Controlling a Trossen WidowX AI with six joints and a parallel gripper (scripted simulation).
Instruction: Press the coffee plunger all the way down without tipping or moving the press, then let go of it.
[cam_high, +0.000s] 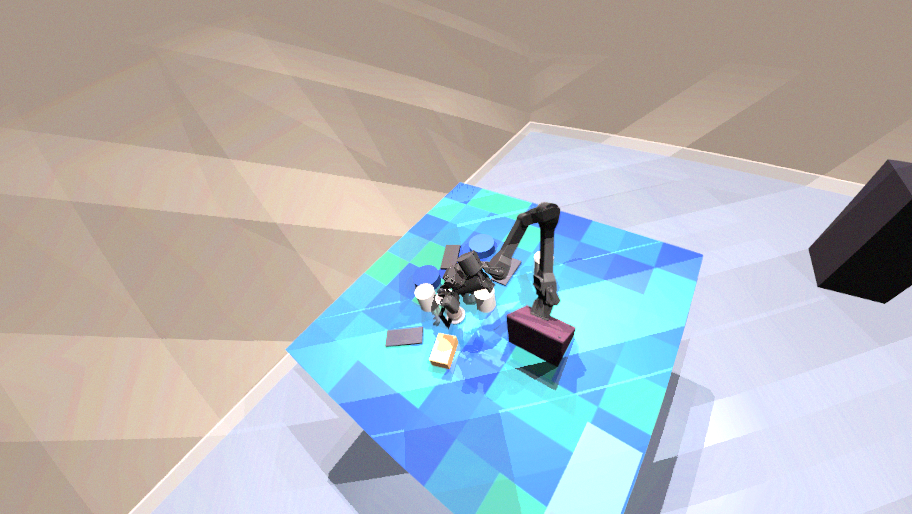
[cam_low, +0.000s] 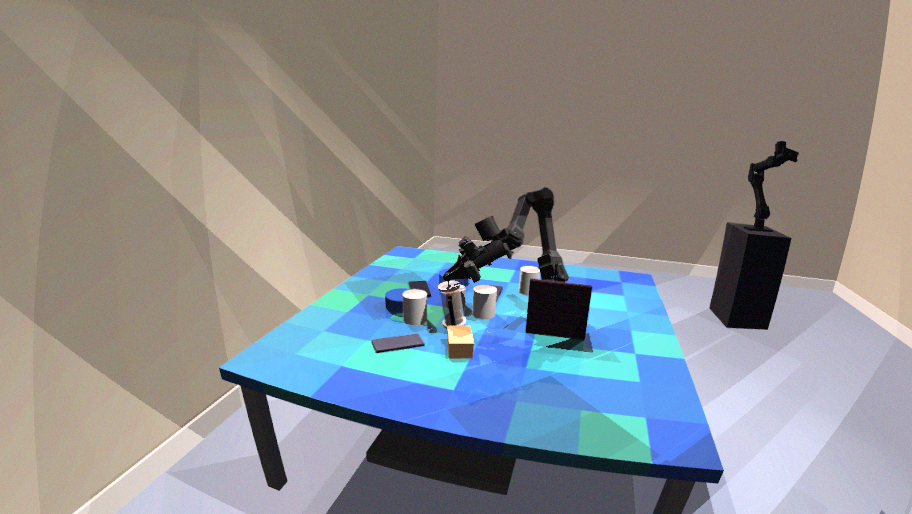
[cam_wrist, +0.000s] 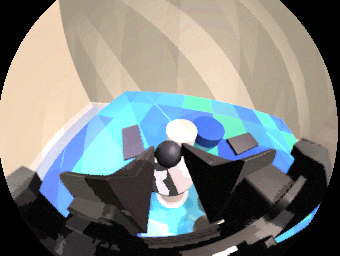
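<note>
Right now my gripper tip is 2 cm past the coffee press, 1 cm to the right of it and 9 cm above it. Round my gripper tip: tan box: 7 cm behind, 15 cm to the left, 15 cm below.
</note>
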